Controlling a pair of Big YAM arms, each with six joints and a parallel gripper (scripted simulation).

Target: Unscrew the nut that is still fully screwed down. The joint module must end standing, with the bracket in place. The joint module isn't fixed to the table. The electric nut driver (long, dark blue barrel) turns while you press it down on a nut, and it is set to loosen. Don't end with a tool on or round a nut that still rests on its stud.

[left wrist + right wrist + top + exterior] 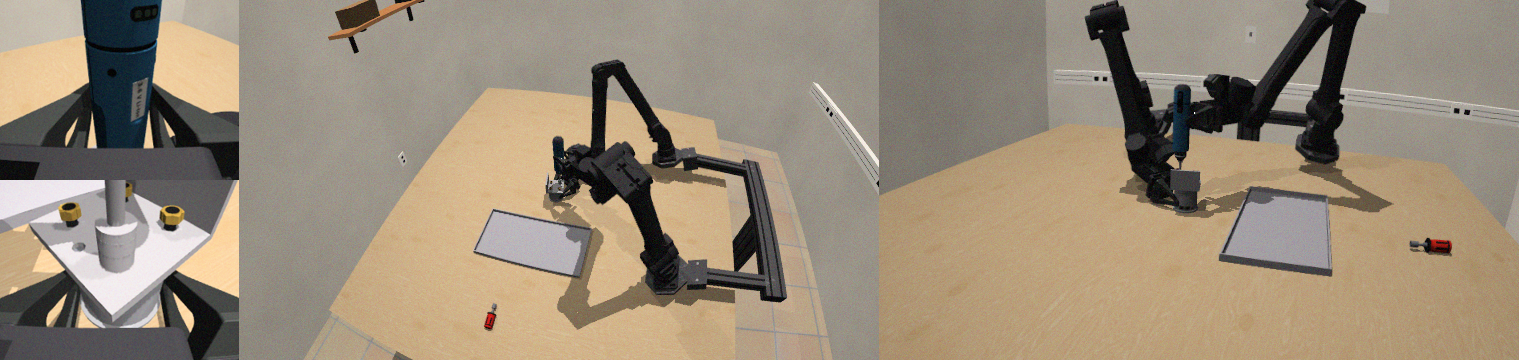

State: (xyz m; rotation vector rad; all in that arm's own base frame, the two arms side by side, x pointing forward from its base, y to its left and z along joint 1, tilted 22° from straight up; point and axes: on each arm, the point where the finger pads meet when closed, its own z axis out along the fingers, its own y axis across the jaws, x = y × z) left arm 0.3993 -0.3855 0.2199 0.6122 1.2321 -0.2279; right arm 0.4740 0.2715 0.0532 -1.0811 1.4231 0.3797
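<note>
The grey bracket lies 50 mm above my right hand. Also, from my right hand: shallow grey tray (250 mm to the left, 40 mm ahead, 20 mm below); small red-handled screwdriver (590 mm to the left, 90 mm ahead, 10 mm below).
</note>
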